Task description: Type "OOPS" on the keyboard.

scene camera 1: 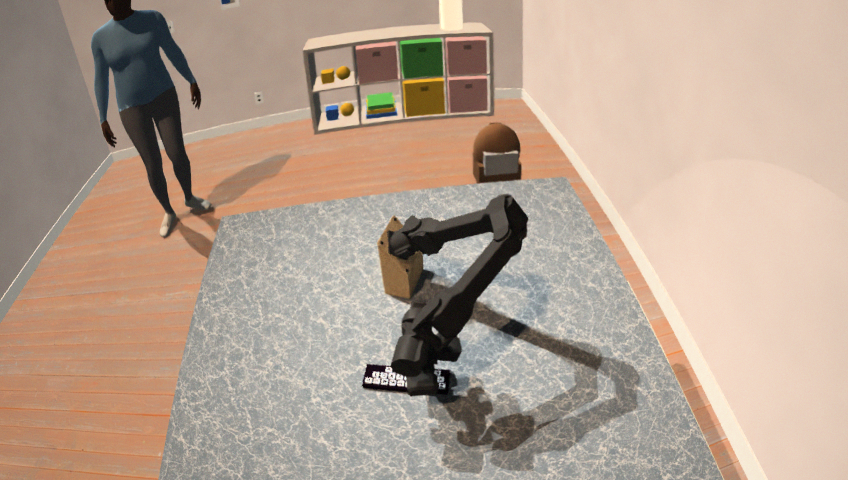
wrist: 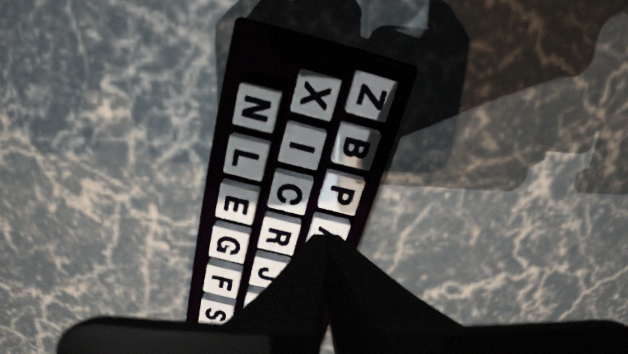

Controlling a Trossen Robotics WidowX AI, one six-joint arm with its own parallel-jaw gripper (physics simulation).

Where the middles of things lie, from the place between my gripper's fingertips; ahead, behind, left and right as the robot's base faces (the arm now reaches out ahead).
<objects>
I see the key [wrist: 321, 223] 10 mm to the right of my hand and 20 mm below it. From my hand the other things lie so: black keyboard [wrist: 304, 124] (20 mm behind, 30 mm to the right, 30 mm below).
</objects>
